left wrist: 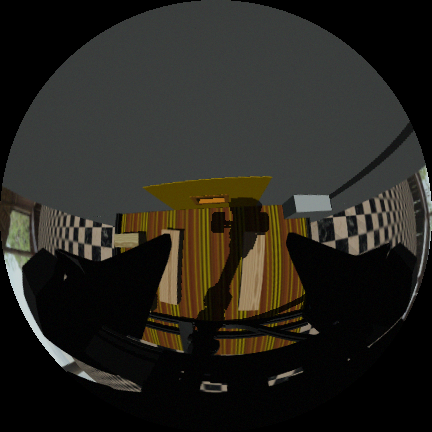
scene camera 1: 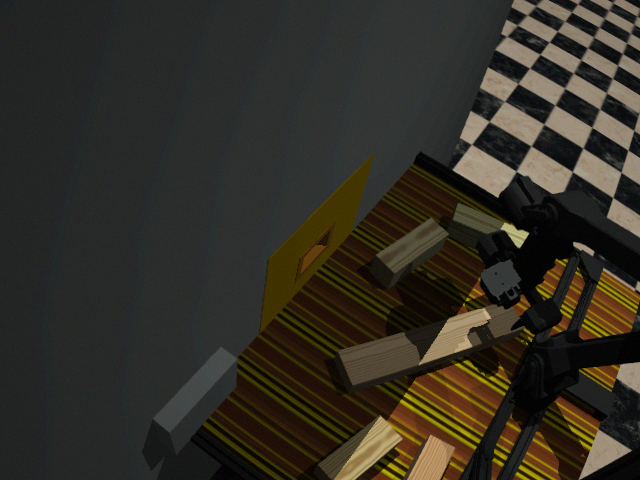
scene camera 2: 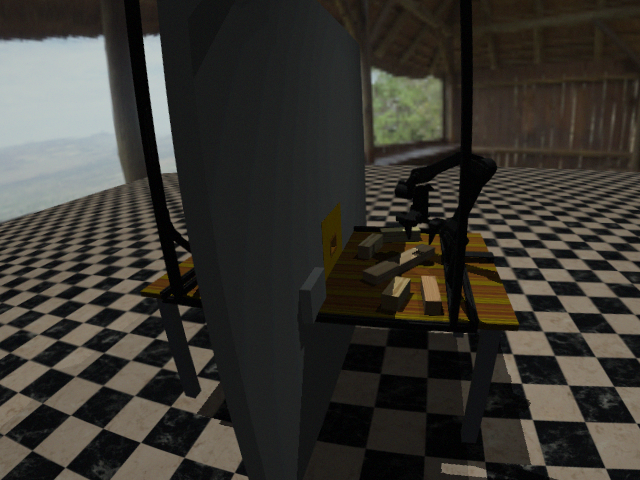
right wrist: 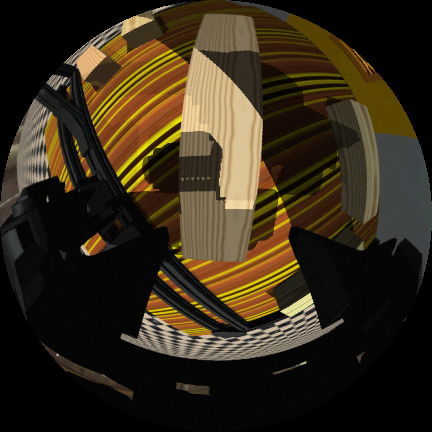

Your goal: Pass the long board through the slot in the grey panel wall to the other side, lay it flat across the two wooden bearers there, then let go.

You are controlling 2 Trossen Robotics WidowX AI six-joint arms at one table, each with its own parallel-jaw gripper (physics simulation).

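Seen in the pictures: left gripper, fingertip midpoint: (left wrist: 230, 239); right gripper, fingertip midpoint: (scene camera 1: 499, 307) (scene camera 2: 419, 241) (right wrist: 230, 232); left arm's base at its link origin: (left wrist: 206, 330); right arm's base at its link origin: (scene camera 1: 530, 395) (right wrist: 98, 204).
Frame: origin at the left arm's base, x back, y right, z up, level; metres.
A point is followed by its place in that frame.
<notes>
The long board (scene camera 1: 382, 359) @(y 0.103, x -0.668, z 0.013 m) (scene camera 2: 385, 269) @(y 0.115, x -0.678, z 0.013 m) (right wrist: 230, 110) @(y -0.017, x -0.739, z 0.013 m) lies on the striped table, on the right gripper's side of the grey panel wall (scene camera 1: 155, 155) @(y 0.351, x -0.482, z 0.504 m) (scene camera 2: 268, 155) @(y 0.525, x -0.482, z 0.443 m) (left wrist: 215, 100) @(y 0.078, x -0.432, z 0.354 m). My right gripper (scene camera 2: 419, 237) @(y -0.093, x -0.787, z 0.038 m) (right wrist: 230, 232) @(y -0.093, x -0.787, z 0.038 m) is open and empty, close above the board's end farther from the wall, with its fingers at either side of that end in the right wrist view. A yellow panel (scene camera 1: 289, 258) @(y 0.117, x -0.483, z 0.131 m) (left wrist: 165, 192) @(y -0.062, x -0.432, z 0.141 m) surrounds the slot. My left gripper (left wrist: 230, 239) @(y 0.083, x -0.311, z 0.326 m) is open and empty on the other side, above two wooden bearers (left wrist: 172, 270) @(y -0.094, x -0.229, z 0.019 m) (left wrist: 252, 275) @(y 0.147, x -0.213, z 0.019 m), which lie apart and roughly parallel.
Beside the board are several shorter wooden blocks, including one near the wall (scene camera 1: 410, 248) @(y -0.105, x -0.597, z 0.031 m) (scene camera 2: 370, 245) @(y -0.060, x -0.603, z 0.029 m) and another (scene camera 2: 430, 294) @(y 0.293, x -0.824, z 0.025 m). A grey block (scene camera 1: 196, 395) @(y 0.350, x -0.505, z 0.081 m) (scene camera 2: 312, 294) @(y 0.397, x -0.511, z 0.059 m) (left wrist: 310, 204) @(y 0.325, x -0.402, z 0.081 m) juts from the wall. A pale block (left wrist: 126, 240) @(y -0.277, x -0.319, z 0.028 m) lies left of the bearers. Dark rails edge the table.
</notes>
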